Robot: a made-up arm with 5 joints.
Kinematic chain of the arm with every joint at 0, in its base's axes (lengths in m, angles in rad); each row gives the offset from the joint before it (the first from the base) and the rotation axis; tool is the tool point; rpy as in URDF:
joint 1: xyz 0.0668 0 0.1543 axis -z
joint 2: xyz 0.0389 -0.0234 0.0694 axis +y
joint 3: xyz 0.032 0 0.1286 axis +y
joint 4: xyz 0.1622 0 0.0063 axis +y
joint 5: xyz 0.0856 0.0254 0 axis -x
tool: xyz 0 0 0 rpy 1.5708 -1.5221 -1.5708
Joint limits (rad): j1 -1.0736..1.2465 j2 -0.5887..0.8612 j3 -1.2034..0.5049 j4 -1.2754..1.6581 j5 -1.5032..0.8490
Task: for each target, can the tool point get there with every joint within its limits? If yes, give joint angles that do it. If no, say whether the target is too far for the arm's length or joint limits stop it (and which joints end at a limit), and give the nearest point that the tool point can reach.
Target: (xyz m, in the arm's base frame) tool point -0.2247 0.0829 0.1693
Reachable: no: joint limits stop it (at a limit: joint 1, joint 2, joint 3, joint 4) | nearest point 0.1182 0.0989 0.1157 | short by 0.347 m
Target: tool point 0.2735 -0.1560 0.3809
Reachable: yes | joints 0.6543 -0.3948 0.1587 0.4464 0.5047
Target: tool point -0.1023 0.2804 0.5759
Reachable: no: too far | nearest point -0.0007 0.1119 0.5262 | short by 0.203 m
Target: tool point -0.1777 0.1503 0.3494
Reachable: no: joint limits stop it (at a limit: joint 2, joint 3, joint 4) | nearest point -0.0465 0.0697 0.5116 | short by 0.224 m
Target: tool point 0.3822 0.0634 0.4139
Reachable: yes | joints -0.1922 0.0999 -0.3911 0.1402 0.3639
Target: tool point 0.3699 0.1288 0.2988
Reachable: yes | joints -0.3957 0.1832 -0.1376 0.4994 0.0214
